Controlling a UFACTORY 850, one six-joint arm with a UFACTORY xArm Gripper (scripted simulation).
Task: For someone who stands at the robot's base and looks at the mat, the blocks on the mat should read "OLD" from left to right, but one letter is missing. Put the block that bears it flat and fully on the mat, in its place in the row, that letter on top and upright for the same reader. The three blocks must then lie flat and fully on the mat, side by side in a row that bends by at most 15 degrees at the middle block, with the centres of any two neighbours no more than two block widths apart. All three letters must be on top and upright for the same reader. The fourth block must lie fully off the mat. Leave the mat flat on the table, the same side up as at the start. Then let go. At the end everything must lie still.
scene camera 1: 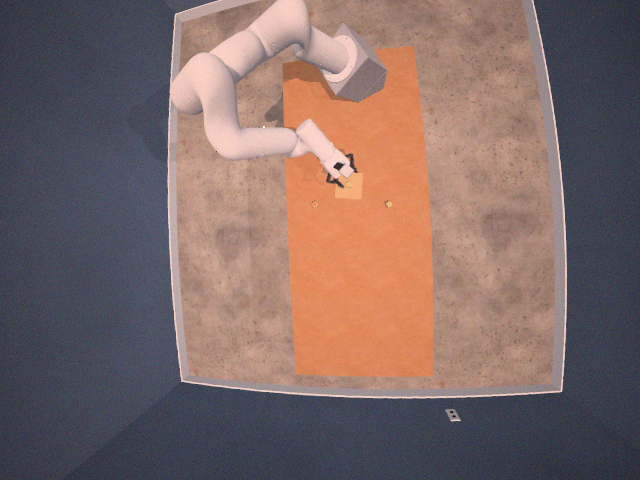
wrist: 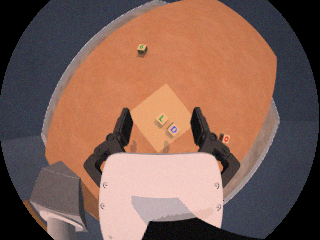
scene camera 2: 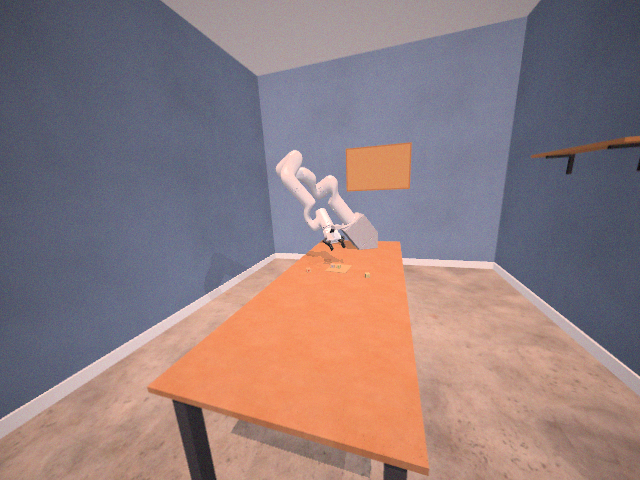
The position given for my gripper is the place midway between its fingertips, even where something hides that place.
Observation:
In view: my gripper point(scene camera 1: 349, 179) and a mat point(wrist: 164, 99).
My gripper is seen too in the wrist view point(wrist: 161, 114).

